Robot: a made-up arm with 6 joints.
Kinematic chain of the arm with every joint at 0, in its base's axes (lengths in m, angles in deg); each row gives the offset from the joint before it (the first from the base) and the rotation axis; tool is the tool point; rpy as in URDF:
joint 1: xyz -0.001 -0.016 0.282 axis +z
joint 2: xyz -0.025 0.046 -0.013 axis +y
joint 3: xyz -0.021 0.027 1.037 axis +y
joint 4: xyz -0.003 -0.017 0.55 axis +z
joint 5: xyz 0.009 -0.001 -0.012 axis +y
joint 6: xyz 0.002 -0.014 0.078 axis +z
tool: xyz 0.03 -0.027 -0.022 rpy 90 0 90
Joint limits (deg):
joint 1: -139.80..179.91
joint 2: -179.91..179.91
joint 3: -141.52..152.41
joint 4: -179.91..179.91
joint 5: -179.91..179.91
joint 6: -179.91..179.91
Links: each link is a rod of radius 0.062 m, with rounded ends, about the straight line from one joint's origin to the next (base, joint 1, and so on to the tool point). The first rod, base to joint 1, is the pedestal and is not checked.
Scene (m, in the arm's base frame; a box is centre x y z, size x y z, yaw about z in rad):
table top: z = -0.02
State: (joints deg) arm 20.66 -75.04 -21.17 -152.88 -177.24 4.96
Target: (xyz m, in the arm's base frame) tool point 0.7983 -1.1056 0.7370
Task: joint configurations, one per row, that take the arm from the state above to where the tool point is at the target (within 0.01 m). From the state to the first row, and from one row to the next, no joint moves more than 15 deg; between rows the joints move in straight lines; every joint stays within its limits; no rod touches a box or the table.
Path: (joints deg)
1: 34.41 -72.46 -24.74 -152.56 -177.57 4.86
2: 48.15 -69.88 -28.32 -152.23 -177.91 4.76
3: 61.90 -67.29 -31.89 -151.91 -178.24 4.66
4: 75.64 -64.71 -35.47 -151.58 -178.58 4.56
5: 89.39 -62.13 -39.04 -151.26 -178.91 4.46
6: 103.14 -59.55 -42.62 -150.94 -179.24 4.36
7: 116.88 -56.97 -46.19 -150.61 -179.58 4.26
8: 130.63 -54.38 -49.77 -150.29 -179.91 4.16

